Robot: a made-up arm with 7 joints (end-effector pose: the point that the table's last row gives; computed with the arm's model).
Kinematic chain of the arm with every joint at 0, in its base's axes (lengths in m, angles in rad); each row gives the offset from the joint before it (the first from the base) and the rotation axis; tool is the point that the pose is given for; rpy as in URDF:
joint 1: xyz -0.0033 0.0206 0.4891 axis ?
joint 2: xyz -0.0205 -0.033 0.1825 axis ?
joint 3: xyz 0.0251 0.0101 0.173 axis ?
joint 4: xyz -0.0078 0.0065 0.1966 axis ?
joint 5: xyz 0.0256 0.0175 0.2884 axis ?
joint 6: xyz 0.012 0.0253 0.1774 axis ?
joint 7: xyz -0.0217 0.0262 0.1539 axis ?
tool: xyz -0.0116 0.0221 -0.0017 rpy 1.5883 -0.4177 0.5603
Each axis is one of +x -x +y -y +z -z.
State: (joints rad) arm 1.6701 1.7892 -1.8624 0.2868 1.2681 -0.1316 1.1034
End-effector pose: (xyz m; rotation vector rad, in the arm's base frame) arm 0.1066 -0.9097 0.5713 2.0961 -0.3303 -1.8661
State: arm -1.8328 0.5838 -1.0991 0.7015 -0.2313 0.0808 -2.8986
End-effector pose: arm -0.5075 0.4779 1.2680 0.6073 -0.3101 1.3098
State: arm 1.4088 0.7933 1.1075 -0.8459 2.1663 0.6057 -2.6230
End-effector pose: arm 0.4125 -0.2841 1.3776 0.6676 -0.6384 -0.4508
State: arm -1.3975 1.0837 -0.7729 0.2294 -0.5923 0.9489 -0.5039
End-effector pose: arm -0.0773 0.8776 1.0388 0.6061 -2.5126 0.5804
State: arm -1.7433 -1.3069 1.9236 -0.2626 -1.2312 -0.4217 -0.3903
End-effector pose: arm -0.0485 -0.8913 0.9783 -1.5952 0.6098 -2.5321
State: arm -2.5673 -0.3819 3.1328 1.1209 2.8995 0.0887 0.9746
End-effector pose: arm 0.6111 -0.4047 1.0407 -1.8262 -0.6767 -1.3506
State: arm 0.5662 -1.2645 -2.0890 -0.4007 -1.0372 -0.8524 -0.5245
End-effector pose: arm -0.7656 0.1967 1.1339 0.6175 -1.9084 -1.5233
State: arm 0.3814 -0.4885 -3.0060 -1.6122 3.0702 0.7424 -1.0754
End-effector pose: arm 0.3462 -0.1981 1.2304 -2.6117 -0.9424 0.0998
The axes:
joint 1: -z
joint 2: +y
joint 3: -z
joint 4: +y
joint 5: -z
joint 6: +y
joint 7: -z

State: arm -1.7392 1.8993 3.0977 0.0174 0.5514 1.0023 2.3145
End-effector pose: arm -0.1341 0.9015 0.5161 -0.0266 2.5569 1.1340
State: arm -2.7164 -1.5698 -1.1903 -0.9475 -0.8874 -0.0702 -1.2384
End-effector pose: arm 0.8589 0.1875 0.4827 1.5888 1.9662 -0.5985
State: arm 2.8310 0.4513 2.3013 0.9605 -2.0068 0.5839 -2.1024
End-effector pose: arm -0.2181 0.3987 1.4464 0.7394 -0.9726 0.6300
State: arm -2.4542 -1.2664 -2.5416 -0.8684 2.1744 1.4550 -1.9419
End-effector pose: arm 0.5108 -0.1915 1.3047 1.3847 -1.4232 0.4699
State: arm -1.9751 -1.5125 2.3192 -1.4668 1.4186 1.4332 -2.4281
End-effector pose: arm -0.2095 -0.6142 0.9784 -1.1722 1.7762 -2.1051
